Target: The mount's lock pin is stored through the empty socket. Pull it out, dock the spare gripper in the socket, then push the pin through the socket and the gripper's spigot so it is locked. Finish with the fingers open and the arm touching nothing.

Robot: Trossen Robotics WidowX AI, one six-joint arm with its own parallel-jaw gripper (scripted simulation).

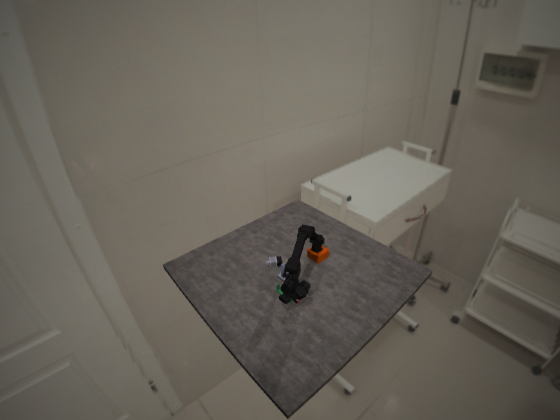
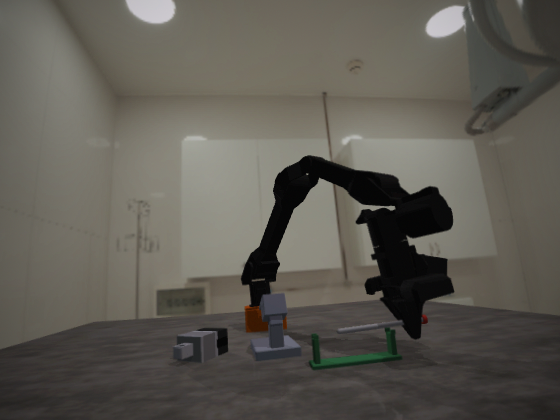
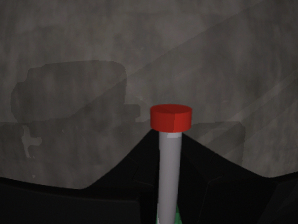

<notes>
My gripper (image 2: pixel 416 338) carries a lock pin. I also see a spare gripper (image 2: pixel 201 345), a green rack (image 2: pixel 328 363) and a grey mount (image 2: pixel 273 307).
My gripper also shows in image 3 (image 3: pixel 162 137). Image 3 misses the spare gripper: it is out of frame.
</notes>
